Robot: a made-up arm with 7 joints. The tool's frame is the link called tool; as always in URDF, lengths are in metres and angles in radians. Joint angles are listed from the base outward. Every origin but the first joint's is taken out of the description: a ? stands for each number. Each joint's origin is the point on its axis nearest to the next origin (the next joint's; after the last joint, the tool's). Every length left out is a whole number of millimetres.
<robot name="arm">
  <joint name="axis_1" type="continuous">
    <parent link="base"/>
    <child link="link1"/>
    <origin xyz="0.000 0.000 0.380" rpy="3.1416 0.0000 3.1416"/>
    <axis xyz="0 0 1"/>
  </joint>
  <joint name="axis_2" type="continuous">
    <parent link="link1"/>
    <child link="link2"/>
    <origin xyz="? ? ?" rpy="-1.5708 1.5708 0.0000"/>
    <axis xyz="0 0 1"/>
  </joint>
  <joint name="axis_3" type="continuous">
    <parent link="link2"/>
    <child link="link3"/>
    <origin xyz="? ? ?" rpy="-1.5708 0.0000 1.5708"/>
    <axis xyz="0 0 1"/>
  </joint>
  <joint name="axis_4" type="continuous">
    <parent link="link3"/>
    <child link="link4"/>
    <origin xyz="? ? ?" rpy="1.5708 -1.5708 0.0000"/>
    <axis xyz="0 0 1"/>
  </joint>
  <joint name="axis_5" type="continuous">
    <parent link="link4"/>
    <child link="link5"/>
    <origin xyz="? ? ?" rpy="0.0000 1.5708 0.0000"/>
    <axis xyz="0 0 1"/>
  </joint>
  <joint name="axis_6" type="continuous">
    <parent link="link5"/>
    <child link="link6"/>
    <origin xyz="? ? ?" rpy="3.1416 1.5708 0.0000"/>
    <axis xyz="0 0 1"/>
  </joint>
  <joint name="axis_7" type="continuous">
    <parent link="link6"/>
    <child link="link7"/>
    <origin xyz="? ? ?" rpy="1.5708 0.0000 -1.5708"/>
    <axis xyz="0 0 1"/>
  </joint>
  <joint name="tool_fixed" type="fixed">
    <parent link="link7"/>
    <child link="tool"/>
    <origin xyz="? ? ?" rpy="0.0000 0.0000 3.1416"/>
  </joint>
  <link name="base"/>
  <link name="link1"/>
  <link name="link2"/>
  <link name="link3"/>
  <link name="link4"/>
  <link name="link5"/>
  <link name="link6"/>
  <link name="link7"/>
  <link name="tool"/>
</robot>
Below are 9 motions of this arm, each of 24 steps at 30 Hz.
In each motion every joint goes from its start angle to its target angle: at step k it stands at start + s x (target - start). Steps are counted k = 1, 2, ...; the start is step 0. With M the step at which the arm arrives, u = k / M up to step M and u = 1 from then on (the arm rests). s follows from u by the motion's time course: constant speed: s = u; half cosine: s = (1 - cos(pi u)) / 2; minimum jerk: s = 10 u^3 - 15 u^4 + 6 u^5.
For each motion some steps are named. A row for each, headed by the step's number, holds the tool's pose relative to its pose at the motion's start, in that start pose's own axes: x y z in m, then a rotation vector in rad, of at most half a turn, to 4 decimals.
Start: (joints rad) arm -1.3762 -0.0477 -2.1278 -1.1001 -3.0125 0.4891 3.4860
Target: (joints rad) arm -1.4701 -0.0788 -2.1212 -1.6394 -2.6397 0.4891 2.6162
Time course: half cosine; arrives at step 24
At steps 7, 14, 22, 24:
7: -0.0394 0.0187 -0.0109 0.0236 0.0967 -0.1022
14: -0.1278 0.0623 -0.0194 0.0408 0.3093 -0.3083
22: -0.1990 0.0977 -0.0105 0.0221 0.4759 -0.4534
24: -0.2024 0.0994 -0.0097 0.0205 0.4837 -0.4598

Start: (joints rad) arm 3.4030 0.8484 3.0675 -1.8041 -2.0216 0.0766 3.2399
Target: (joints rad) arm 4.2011 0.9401 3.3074 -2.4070 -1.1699 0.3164 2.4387
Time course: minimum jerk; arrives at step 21
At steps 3, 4, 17, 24:
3: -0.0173 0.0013 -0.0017 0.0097 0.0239 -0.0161
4: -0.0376 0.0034 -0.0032 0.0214 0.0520 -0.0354
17: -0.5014 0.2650 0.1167 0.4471 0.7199 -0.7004
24: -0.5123 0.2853 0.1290 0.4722 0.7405 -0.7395

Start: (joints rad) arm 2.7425 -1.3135 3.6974 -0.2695 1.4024 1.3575 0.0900
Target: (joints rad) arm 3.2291 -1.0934 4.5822 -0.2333 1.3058 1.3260 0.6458
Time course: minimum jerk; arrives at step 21
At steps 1, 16, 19, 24:
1: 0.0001 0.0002 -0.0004 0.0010 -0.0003 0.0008
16: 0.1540 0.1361 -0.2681 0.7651 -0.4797 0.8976
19: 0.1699 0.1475 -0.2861 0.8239 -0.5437 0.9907
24: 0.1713 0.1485 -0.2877 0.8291 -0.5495 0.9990

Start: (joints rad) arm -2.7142 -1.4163 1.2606 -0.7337 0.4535 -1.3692 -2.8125
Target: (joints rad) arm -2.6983 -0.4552 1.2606 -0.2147 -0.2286 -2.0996 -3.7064
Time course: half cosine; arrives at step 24
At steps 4, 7, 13, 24:
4: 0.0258 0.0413 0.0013 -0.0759 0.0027 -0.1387
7: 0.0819 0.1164 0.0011 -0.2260 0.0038 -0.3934
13: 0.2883 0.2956 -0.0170 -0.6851 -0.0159 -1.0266
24: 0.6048 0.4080 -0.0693 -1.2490 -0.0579 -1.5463

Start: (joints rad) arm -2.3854 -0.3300 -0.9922 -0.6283 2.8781 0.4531 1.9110
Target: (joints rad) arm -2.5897 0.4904 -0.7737 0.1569 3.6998 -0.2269 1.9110
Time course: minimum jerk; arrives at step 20
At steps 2, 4, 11, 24:
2: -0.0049 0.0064 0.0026 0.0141 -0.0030 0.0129
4: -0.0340 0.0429 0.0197 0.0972 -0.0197 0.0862
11: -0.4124 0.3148 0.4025 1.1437 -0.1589 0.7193
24: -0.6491 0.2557 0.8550 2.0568 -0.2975 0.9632

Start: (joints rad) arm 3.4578 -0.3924 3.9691 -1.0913 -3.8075 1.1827 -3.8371
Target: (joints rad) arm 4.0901 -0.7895 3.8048 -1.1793 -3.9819 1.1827 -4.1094
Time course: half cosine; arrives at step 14
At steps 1, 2, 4, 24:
1: -0.0001 -0.0003 0.0050 0.0048 -0.0049 -0.0052
2: -0.0006 -0.0012 0.0197 0.0193 -0.0194 -0.0202
4: -0.0080 -0.0047 0.0742 0.0751 -0.0727 -0.0718
24: -0.2027 -0.0302 0.3267 0.4244 -0.3406 -0.2221

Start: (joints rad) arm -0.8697 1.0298 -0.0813 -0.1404 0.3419 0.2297 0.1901
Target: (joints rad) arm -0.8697 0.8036 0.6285 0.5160 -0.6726 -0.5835 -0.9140
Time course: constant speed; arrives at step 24
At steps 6, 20, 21, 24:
6: -0.0225 -0.0030 -0.0002 -0.0368 0.1034 -0.3472
20: -0.0441 0.1023 0.0297 0.0781 0.3975 -1.1460
21: -0.0455 0.1154 0.0348 0.0938 0.4335 -1.1967
24: -0.0503 0.1579 0.0538 0.1408 0.5599 -1.3383

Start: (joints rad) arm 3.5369 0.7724 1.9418 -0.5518 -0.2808 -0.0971 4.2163
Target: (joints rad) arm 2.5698 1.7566 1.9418 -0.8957 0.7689 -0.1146 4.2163
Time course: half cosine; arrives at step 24
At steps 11, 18, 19, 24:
11: 0.4768 -0.3236 -0.0421 -0.4969 -0.4047 0.0825
18: 0.7986 -0.7412 0.2410 -1.1770 -0.5828 0.2263
19: 0.8205 -0.7779 0.2872 -1.2538 -0.5865 0.2411
24: 0.8642 -0.8556 0.4080 -1.4409 -0.5837 0.2746

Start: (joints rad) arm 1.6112 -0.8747 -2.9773 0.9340 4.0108 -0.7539 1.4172
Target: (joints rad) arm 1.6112 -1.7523 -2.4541 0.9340 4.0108 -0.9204 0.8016
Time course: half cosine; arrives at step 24
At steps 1, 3, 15, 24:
1: 0.0018 0.0009 -0.0024 0.0042 0.0005 0.0000
3: 0.0157 0.0081 -0.0215 0.0368 0.0051 0.0003
15: 0.2675 0.2322 -0.2964 0.5441 0.2518 0.0913
24: 0.3649 0.3709 -0.3645 0.6673 0.4388 0.1927

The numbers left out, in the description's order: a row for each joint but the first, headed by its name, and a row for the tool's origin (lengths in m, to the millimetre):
axis_2: 0.000 -0.020 0.000
axis_3: 0.620 0.000 0.000
axis_4: 0.000 0.020 0.000
axis_5: -0.310 0.000 0.000
axis_6: 0.000 0.000 0.000
axis_7: 0.150 0.000 0.000
tool: 0.000 0.000 0.000

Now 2 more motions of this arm.
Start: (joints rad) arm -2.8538 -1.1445 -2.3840 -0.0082 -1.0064 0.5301 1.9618
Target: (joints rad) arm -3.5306 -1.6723 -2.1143 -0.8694 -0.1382 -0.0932 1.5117
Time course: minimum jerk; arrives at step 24
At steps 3, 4, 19, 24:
3: -0.0133 -0.0004 -0.0037 0.0101 0.0065 0.0142
4: -0.0297 -0.0010 -0.0080 0.0228 0.0148 0.0312
19: -0.8495 -0.1355 0.2795 0.9945 0.8840 0.4431
24: -0.8903 -0.1576 0.3363 1.0772 0.9773 0.4355

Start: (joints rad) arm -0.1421 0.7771 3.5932 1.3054 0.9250 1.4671 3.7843
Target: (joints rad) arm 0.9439 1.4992 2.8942 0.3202 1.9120 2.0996 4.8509
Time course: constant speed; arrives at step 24
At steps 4, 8, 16, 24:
4: -0.1303 -0.0194 0.1328 -0.2460 0.1015 -0.0753
8: -0.2584 0.0294 0.2839 -0.4545 0.2343 -0.1883
16: -0.4368 0.3281 0.5491 -0.7412 0.4580 -0.5047
24: -0.4572 0.7689 0.6290 -0.9214 0.4480 -0.8112

